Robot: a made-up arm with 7 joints. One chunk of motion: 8 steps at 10 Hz.
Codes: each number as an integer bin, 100 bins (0 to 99) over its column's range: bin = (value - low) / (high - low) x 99, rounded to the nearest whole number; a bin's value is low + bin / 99 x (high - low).
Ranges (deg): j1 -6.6..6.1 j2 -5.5..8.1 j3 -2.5..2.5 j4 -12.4..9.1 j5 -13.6..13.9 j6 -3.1..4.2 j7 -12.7..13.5
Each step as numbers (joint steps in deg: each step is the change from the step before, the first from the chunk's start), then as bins.
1 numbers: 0.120 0.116 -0.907 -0.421 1.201 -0.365 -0.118
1 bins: 52 41 32 55 53 37 48
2 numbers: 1.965 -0.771 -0.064 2.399 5.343 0.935 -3.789
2 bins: 67 34 48 68 68 55 34
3 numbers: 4.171 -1.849 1.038 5.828 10.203 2.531 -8.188
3 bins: 84 27 70 84 86 76 17
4 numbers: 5.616 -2.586 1.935 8.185 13.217 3.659 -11.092
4 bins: 95 21 88 95 97 92 6
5 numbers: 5.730 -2.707 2.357 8.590 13.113 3.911 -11.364
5 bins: 96 20 96 97 96 95 5
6 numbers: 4.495 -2.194 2.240 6.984 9.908 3.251 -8.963
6 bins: 86 24 94 89 85 86 14
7 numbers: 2.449 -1.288 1.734 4.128 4.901 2.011 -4.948
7 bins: 71 31 84 76 67 69 29
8 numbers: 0.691 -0.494 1.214 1.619 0.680 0.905 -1.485
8 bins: 57 36 74 65 51 54 42
